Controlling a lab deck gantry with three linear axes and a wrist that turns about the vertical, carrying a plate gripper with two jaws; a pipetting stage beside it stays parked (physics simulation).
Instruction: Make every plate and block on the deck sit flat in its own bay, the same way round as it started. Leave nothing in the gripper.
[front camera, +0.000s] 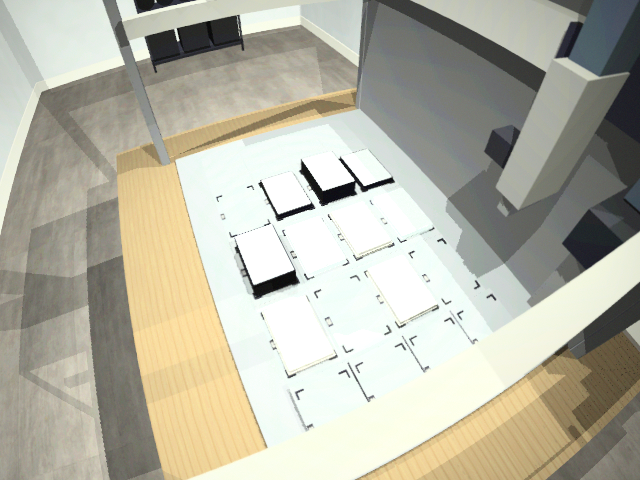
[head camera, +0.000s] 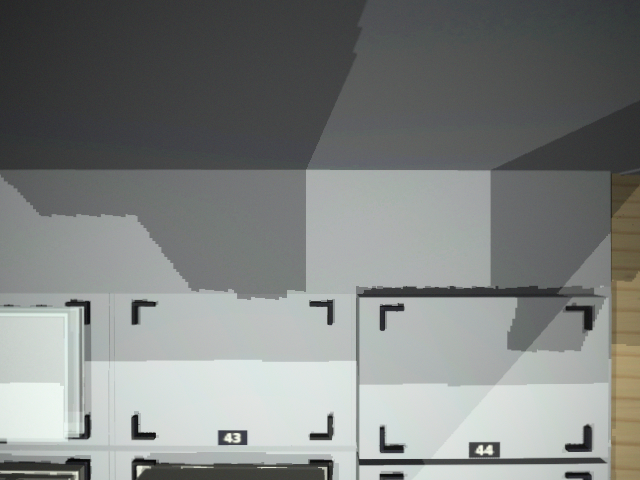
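Note:
Tall black-sided blocks with white tops stand upright in bays at the left and back. Low black-edged plates lie beside the back block. Cream-edged plates lie in bays toward the middle and front. Pale clear plates lie between them. All look flat inside their corner marks. The head view shows the right end of a clear plate and dark-shaded plate edges below it. My gripper's jaws show in neither view, and no held plate shows.
Bays 43 and 44 hold no plate. The white parked pipetting stage hangs at the right. A dark box-like shape sits below it, partly hidden by the cream front rail. A grey panel borders the deck's back.

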